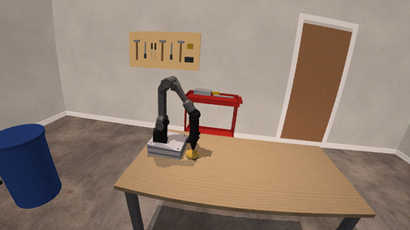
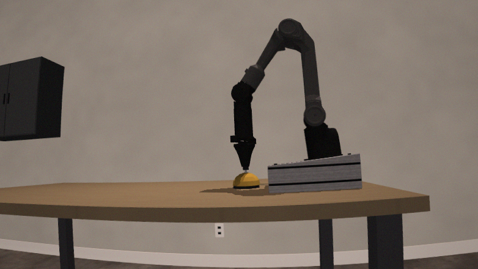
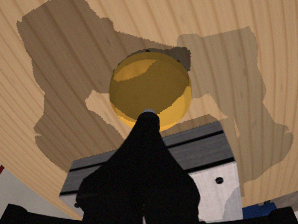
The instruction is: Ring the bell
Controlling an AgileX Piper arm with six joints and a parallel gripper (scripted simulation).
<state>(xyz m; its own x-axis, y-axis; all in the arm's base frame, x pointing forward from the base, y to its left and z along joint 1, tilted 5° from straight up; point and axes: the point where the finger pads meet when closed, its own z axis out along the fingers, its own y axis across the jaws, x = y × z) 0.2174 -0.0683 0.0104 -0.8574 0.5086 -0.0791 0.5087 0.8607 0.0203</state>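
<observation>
My gripper is now 2 cm above the dark button. Round my hand: yellow dome bell: 3 cm below.
</observation>
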